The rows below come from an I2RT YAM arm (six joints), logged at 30 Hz.
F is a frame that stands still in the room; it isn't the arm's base.
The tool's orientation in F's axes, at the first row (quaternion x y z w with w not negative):
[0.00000, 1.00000, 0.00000, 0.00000]
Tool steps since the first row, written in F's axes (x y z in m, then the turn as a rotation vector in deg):
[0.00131, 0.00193, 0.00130, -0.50, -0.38, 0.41]
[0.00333, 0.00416, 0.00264, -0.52, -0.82, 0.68]
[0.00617, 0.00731, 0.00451, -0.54, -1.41, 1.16]
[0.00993, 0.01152, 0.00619, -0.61, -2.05, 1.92]
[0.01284, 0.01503, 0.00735, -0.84, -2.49, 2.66]
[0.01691, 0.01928, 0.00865, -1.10, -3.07, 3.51]
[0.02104, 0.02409, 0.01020, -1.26, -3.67, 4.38]
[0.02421, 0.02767, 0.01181, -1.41, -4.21, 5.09]
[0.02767, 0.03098, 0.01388, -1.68, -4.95, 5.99]
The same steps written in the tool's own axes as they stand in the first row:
[-0.00131, 0.00193, -0.00130, 0.50, -0.38, -0.41]
[-0.00333, 0.00416, -0.00264, 0.52, -0.82, -0.68]
[-0.00617, 0.00731, -0.00451, 0.54, -1.41, -1.16]
[-0.00993, 0.01152, -0.00619, 0.61, -2.05, -1.92]
[-0.01284, 0.01503, -0.00735, 0.84, -2.49, -2.66]
[-0.01691, 0.01928, -0.00865, 1.10, -3.07, -3.51]
[-0.02104, 0.02409, -0.01020, 1.26, -3.67, -4.38]
[-0.02421, 0.02767, -0.01181, 1.41, -4.21, -5.09]
[-0.02767, 0.03098, -0.01388, 1.68, -4.95, -5.99]

